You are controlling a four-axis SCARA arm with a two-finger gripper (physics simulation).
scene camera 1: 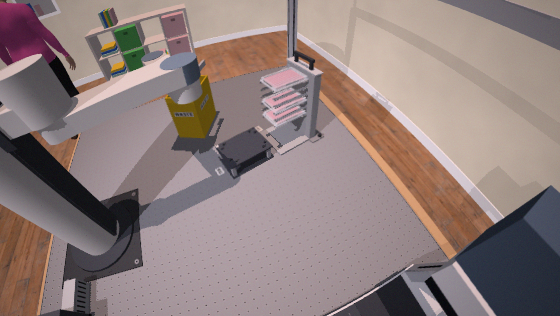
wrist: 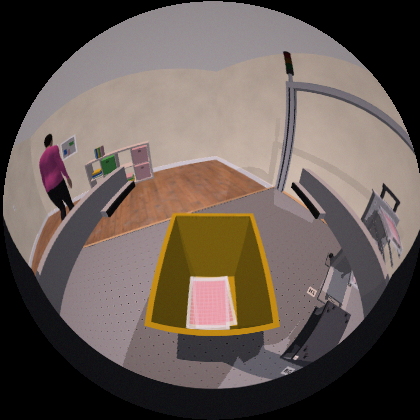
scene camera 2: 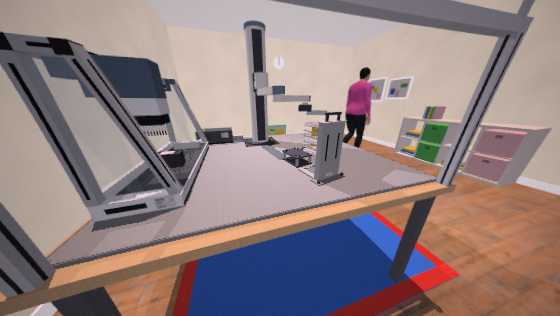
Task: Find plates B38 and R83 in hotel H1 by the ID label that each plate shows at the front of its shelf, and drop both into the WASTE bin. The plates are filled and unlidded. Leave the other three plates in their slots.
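Where they show: gripper, fingertip midpoint: (wrist: 212, 170); arm's base at its link origin: (scene camera 1: 104, 236) (scene camera 2: 260, 142).
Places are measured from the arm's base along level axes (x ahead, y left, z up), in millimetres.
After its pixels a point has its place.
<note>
My gripper (wrist: 212, 170) @[z 299, x 447, y 414 mm] is open and empty, its two grey fingers wide apart above the yellow WASTE bin (scene camera 1: 199, 121) @[z 101, x 448, y 296 mm] (wrist: 215, 240) @[z 159, x 476, y 455 mm]. Inside the bin, a pink filled plate (wrist: 210, 302) @[z 46, x 431, y 391 mm] lies at the bottom in the wrist view, with the edge of another plate showing under it at its right; no ID labels can be read. Hotel H1 (scene camera 1: 314, 102) @[z 186, x 830, y 117 mm] (scene camera 2: 328, 150) @[z 165, x 839, y 169 mm] stands apart from the bin, with three pink plates, upper (scene camera 1: 284, 78) @[z 278, x 738, y 158 mm], middle (scene camera 1: 283, 99) @[z 191, x 738, y 167 mm] and lower (scene camera 1: 284, 115) @[z 153, x 725, y 129 mm], on its shelves. In scene camera 1 the arm hides the fingers.
A low black stand (scene camera 1: 245, 146) @[z 73, x 578, y 123 mm] (scene camera 2: 297, 154) @[z 73, x 608, y 117 mm] (wrist: 320, 332) @[z 73, x 562, y 160 mm] is on the table between the bin and the hotel. A framed machine (scene camera 2: 135, 200) @[z 67, x 849, y -584 mm] stands at the left in scene camera 2. A person in pink (scene camera 1: 35, 35) (scene camera 2: 360, 97) (wrist: 52, 170) is beyond the table, near a shelf unit.
</note>
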